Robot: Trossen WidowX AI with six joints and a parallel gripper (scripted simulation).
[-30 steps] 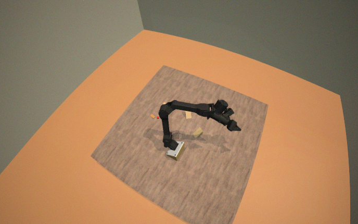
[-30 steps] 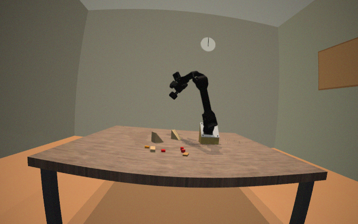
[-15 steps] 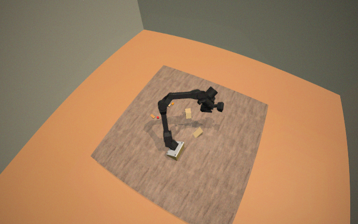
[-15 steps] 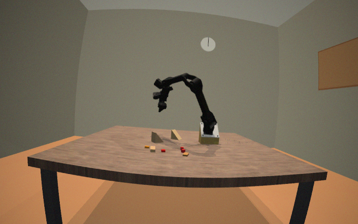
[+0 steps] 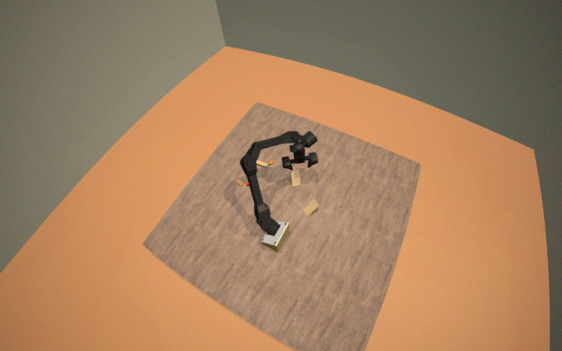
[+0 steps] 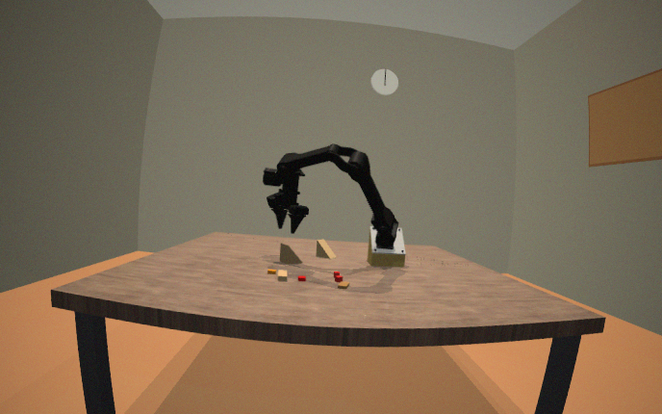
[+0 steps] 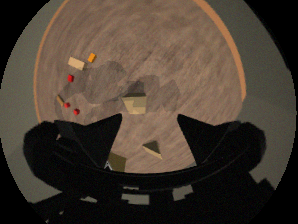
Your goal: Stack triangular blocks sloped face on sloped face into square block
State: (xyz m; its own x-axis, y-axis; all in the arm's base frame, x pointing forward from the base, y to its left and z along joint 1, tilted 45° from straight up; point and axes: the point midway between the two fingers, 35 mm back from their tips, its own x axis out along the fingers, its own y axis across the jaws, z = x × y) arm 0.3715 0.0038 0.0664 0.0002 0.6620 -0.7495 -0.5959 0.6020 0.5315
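My gripper tip is now 1 cm past the triangular block, 2 cm to the right of it and 9 cm above it. Round my gripper tip: orange piece: 1 cm ahead, 21 cm to the left, 11 cm below.
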